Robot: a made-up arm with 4 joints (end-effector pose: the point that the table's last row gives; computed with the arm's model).
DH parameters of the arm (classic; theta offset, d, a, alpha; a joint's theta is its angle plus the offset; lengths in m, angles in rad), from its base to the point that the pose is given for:
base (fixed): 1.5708 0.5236 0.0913 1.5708
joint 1: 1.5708 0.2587 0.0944 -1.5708
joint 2: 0 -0.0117 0.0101 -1.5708
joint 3: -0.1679 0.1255 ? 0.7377
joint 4: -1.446 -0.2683 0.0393 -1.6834
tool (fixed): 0.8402 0.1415 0 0
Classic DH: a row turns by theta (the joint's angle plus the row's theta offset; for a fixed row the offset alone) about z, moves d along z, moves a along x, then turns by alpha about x.
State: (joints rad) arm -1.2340 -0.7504 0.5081 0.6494
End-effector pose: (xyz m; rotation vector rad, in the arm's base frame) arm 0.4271 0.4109 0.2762 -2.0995 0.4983 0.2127
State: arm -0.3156 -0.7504 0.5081 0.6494
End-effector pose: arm 0.4271 0.4819 0.6274 -1.2016 0.3083 0.3600
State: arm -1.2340 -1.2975 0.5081 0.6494
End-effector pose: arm 0.4678 0.3109 0.2412 -1.8867 1.1242 0.1003
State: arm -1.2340 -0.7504 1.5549 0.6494
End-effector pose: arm 0.1668 0.1496 0.1777 -2.8196 0.8133 1.0220
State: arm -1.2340 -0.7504 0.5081 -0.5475
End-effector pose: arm 0.5250 0.3181 0.3703 -1.2021 0.9787 -0.6855
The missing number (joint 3, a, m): 0.1665
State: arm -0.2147 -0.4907 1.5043 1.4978
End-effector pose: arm 0.1395 0.3362 0.3624 -2.2629 -0.7676 1.3699
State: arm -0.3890 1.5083 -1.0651 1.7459
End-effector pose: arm -0.0877 0.0909 0.6347 0.1050 -2.3616 -0.4636
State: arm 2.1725 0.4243 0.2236 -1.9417
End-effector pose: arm 0.3731 -0.1830 0.4737 -2.6014 -0.1819 -1.2529
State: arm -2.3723 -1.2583 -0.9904 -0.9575
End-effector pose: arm 0.4924 0.2004 0.6452 -0.1505 -0.0865 -1.3449
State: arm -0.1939 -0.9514 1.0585 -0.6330
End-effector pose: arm 0.4218 0.3841 0.4882 -0.7855 1.3442 0.0094
